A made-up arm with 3 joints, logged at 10 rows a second.
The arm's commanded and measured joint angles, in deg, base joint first. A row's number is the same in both.
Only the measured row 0 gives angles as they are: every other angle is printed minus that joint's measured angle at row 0.
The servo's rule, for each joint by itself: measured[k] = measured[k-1] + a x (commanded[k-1-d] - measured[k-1]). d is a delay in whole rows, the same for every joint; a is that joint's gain. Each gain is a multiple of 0.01, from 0.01 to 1. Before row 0 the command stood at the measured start. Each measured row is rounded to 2 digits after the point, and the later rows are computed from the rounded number. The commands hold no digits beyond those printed.
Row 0, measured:
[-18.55, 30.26, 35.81]
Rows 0 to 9, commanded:
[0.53, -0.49, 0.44]
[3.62, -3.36, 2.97]
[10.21, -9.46, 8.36]
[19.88, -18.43, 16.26]
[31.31, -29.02, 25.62]
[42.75, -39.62, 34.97]
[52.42, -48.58, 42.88]
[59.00, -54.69, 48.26]
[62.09, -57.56, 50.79]
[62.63, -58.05, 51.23]
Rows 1 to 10, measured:
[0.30, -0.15, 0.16]
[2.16, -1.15, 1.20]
[6.67, -3.73, 3.85]
[14.07, -8.29, 8.44]
[23.72, -14.72, 14.80]
[34.38, -22.44, 22.26]
[44.48, -30.54, 29.89]
[52.61, -38.03, 36.69]
[57.92, -44.08, 41.91]
[60.56, -48.41, 45.36]
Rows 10 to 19, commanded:
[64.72, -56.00, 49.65]
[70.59, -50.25, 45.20]
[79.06, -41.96, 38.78]
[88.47, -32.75, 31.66]
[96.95, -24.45, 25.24]
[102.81, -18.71, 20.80]
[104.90, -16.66, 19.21]
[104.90, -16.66, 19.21]
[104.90, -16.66, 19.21]
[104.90, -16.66, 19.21]
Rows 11 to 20, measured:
[62.89, -50.76, 46.95]
[67.20, -50.60, 46.30]
[73.84, -47.92, 43.52]
[82.03, -43.22, 39.13]
[90.39, -37.40, 33.99]
[97.35, -31.61, 29.11]
[101.58, -26.98, 25.45]
[103.44, -23.78, 23.14]
[104.26, -21.57, 21.69]
[104.62, -20.05, 20.77]

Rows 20 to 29, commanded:
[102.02, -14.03, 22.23]
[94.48, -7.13, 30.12]
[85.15, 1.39, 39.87]
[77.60, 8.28, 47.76]
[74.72, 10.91, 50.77]
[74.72, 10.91, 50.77]
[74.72, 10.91, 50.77]
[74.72, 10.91, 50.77]
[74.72, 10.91, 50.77]
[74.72, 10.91, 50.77]
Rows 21 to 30, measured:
[103.16, -18.18, 21.31]
[98.30, -14.75, 24.57]
[90.94, -9.75, 30.23]
[83.47, -4.16, 36.72]
[78.57, 0.51, 41.92]
[76.41, 3.73, 45.19]
[75.46, 5.96, 47.25]
[75.05, 7.49, 48.55]
[74.87, 8.55, 49.37]
[74.79, 9.28, 49.89]

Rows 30 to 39, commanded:
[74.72, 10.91, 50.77]
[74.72, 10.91, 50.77]
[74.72, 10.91, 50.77]
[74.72, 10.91, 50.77]
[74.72, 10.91, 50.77]
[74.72, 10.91, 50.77]
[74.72, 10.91, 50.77]
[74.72, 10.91, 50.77]
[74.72, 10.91, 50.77]
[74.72, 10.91, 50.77]
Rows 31 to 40, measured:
[74.75, 9.79, 50.22]
[74.73, 10.14, 50.42]
[74.72, 10.38, 50.55]
[74.72, 10.54, 50.63]
[74.72, 10.65, 50.68]
[74.72, 10.73, 50.71]
[74.72, 10.79, 50.73]
[74.72, 10.83, 50.74]
[74.72, 10.85, 50.75]
[74.72, 10.87, 50.76]

